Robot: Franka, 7 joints.
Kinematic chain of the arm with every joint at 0, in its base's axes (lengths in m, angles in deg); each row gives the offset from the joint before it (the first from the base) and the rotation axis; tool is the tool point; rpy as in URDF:
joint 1: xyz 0 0 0.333 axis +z
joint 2: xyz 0 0 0 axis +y
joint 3: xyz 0 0 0.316 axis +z
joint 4: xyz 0.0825 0 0 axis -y
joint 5: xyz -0.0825 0 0.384 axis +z
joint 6: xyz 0 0 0 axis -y
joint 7: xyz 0.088 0 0 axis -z
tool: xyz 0 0 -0.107 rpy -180 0 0
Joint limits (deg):
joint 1: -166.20..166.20
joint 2: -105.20..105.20
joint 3: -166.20..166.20
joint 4: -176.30..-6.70
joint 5: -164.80..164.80
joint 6: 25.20..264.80
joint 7: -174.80..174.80
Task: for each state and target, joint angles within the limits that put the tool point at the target. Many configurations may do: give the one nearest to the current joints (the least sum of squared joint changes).
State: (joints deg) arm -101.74 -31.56 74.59 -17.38 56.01 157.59 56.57
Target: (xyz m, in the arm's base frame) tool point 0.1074 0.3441 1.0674
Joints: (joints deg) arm -109.00 -31.72 76.19 -6.70 58.58 183.06 56.57
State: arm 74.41 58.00 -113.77 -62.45 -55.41 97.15 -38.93
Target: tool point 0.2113 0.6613 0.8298
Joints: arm 90.92 61.23 -115.80 -26.98 -58.76 135.52 -38.93
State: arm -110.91 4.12 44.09 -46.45 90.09 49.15 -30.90
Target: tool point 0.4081 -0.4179 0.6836
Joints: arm -89.60 27.20 44.77 -71.45 82.93 55.61 -30.90
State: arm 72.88 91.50 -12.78 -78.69 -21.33 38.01 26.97
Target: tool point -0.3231 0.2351 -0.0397
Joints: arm 108.94 87.31 32.87 -82.68 -7.44 42.14 26.97
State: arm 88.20 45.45 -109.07 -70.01 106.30 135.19 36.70
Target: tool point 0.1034 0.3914 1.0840
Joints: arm 111.87 35.40 -125.82 -32.84 106.73 139.11 36.70
